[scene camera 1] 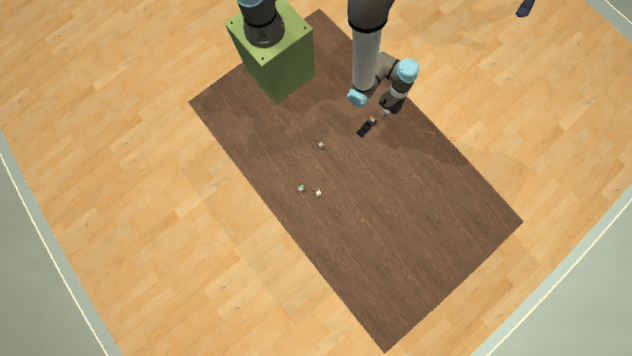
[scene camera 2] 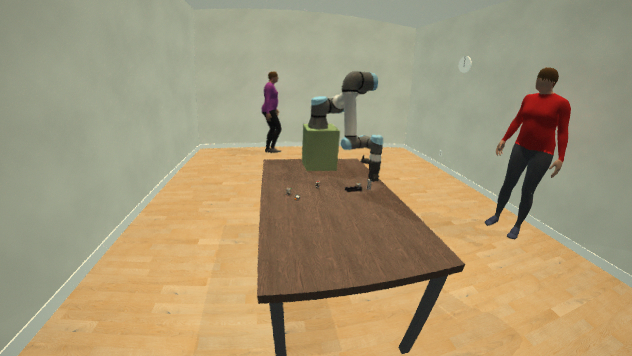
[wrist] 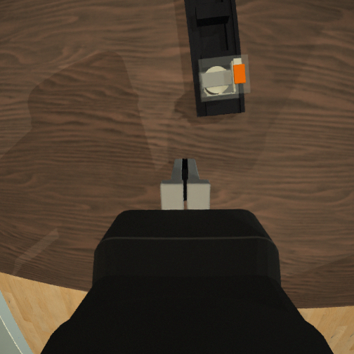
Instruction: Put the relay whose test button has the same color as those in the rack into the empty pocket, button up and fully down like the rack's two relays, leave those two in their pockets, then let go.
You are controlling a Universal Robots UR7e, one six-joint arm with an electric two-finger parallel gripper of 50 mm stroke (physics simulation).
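Seen in the pictures: gripper, fingertip midpoint: [scene camera 1: 384, 116] [scene camera 2: 368, 189]; arm's base at its link origin: [scene camera 1: 264, 30] [scene camera 2: 318, 127].
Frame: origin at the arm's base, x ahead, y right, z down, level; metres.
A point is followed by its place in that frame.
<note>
The black rack [scene camera 1: 363, 131] @[x 0.495, y -0.038, z 0.313 m] [scene camera 2: 352, 189] @[x 0.509, y -0.045, z 0.301 m] [wrist: 220, 109] lies on the table and runs off the top of the wrist view. A clear relay with an orange button [scene camera 1: 372, 120] @[x 0.500, y -0.088, z 0.269 m] [scene camera 2: 358, 185] @[x 0.505, y -0.089, z 0.281 m] [wrist: 216, 80] sits in its near end pocket, and the pocket beyond it is empty. My gripper [scene camera 1: 386, 115] @[x 0.530, y -0.156, z 0.306 m] [scene camera 2: 369, 186] @[x 0.530, y -0.156, z 0.306 m] [wrist: 184, 171] is shut and empty, low over the table, just off the rack's relay end. No second orange-button relay shows in the wrist view; whether one is hidden behind the fingers I cannot tell.
A relay with a red button [scene camera 1: 321, 145] @[x 0.395, y 0.148, z 0.273 m] [scene camera 2: 317, 184] @[x 0.404, y 0.151, z 0.288 m] stands mid-table. A relay with a green button [scene camera 1: 302, 188] @[x 0.454, y 0.349, z 0.273 m] [scene camera 2: 288, 191] @[x 0.457, y 0.355, z 0.287 m] and a pale relay [scene camera 1: 318, 192] @[x 0.516, y 0.316, z 0.294 m] [scene camera 2: 297, 197] @[x 0.527, y 0.322, z 0.297 m] are close together farther off. The green pedestal [scene camera 1: 287, 72] @[x 0.109, y 0.023, z 0.142 m] [scene camera 2: 320, 150] @[x 0.110, y 0.017, z 0.155 m] carries the arm.
</note>
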